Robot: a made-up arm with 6 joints. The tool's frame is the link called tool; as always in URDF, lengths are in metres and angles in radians. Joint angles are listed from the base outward. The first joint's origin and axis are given. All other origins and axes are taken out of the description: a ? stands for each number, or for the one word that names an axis. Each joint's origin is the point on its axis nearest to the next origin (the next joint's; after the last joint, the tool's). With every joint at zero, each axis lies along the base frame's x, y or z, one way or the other. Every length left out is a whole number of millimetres.
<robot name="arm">
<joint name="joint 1" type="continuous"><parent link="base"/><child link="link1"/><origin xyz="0.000 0.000 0.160"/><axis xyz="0 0 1"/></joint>
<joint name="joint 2" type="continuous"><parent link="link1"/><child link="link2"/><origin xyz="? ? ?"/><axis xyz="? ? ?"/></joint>
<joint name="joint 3" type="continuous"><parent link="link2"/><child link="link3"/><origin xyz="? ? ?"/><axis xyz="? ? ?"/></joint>
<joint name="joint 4" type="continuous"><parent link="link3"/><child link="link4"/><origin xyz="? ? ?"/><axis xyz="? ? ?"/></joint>
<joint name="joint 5" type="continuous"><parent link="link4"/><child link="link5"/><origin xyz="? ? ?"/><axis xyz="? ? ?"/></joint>
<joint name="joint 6" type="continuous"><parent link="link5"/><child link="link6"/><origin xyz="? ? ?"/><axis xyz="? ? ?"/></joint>
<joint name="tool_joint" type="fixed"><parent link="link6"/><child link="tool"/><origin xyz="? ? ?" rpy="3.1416 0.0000 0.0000"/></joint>
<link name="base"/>
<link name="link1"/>
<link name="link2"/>
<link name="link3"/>
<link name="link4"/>
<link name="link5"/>
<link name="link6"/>
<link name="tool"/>
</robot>
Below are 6 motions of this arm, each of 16 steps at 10 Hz.
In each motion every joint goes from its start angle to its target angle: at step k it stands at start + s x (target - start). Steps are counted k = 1, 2, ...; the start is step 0. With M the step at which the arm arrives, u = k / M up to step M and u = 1 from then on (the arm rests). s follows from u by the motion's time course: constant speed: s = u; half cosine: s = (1 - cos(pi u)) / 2; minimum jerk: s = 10 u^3 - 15 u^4 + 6 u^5.
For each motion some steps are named. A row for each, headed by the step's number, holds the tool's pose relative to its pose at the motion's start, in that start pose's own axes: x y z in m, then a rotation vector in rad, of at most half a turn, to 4 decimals.
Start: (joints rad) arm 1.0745 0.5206 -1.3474 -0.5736 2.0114 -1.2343
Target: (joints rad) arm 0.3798 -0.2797 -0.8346 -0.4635 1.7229 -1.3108
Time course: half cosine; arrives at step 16
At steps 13, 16:
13: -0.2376 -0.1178 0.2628 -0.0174 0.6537 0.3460
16: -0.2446 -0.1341 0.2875 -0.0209 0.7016 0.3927

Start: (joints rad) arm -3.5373 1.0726 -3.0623 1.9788 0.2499 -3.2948
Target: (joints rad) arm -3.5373 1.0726 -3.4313 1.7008 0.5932 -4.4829
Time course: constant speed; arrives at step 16
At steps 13, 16:
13: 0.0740 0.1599 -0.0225 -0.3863 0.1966 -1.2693
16: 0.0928 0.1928 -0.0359 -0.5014 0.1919 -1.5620

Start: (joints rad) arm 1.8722 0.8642 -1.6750 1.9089 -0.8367 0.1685
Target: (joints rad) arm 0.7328 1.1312 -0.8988 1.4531 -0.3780 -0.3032
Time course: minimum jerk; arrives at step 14
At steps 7, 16:
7: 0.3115 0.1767 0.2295 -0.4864 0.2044 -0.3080
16: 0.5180 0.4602 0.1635 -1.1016 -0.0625 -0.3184

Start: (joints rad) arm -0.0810 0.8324 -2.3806 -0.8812 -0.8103 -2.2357
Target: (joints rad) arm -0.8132 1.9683 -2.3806 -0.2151 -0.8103 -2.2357
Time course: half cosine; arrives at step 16
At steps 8, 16:
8: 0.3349 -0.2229 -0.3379 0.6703 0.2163 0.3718
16: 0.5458 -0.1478 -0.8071 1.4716 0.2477 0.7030

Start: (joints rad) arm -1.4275 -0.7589 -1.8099 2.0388 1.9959 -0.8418
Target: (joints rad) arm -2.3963 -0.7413 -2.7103 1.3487 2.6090 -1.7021
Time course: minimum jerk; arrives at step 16
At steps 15, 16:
15: -0.0884 0.0453 0.2853 -0.1645 -1.8400 -0.1638
16: -0.0891 0.0458 0.2857 -0.1636 -1.8434 -0.1617

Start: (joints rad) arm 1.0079 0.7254 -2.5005 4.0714 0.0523 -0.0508
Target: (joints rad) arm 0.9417 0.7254 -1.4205 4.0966 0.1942 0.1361
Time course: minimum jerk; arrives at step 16
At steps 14, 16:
14: 0.2675 -0.4170 -0.2143 0.9084 0.4053 0.1036
16: 0.2704 -0.4217 -0.2218 0.9237 0.4108 0.1043

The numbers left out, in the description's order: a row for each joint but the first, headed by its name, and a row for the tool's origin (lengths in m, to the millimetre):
joint 2: xyz 0.000 0.000 0.000, axis 0 1 0
joint 3: xyz 0.057 0.000 0.305, axis 0 1 0
joint 4: xyz 0.101 0.000 -0.447, axis 0 0 -1
joint 5: xyz 0.000 0.000 0.000, axis 0 1 0
joint 6: xyz 0.061 0.000 -0.078, axis 0 0 -1
tool: xyz 0.000 0.000 0.000

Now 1 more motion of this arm.
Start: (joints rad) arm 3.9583 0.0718 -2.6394 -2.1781 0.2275 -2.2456
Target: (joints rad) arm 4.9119 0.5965 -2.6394 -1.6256 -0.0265 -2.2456
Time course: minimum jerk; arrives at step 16
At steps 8, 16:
8: -0.1751 0.1984 -0.0916 -0.5273 -0.1732 0.6163
16: -0.4244 0.2436 -0.3111 -1.0769 -0.4031 1.1571

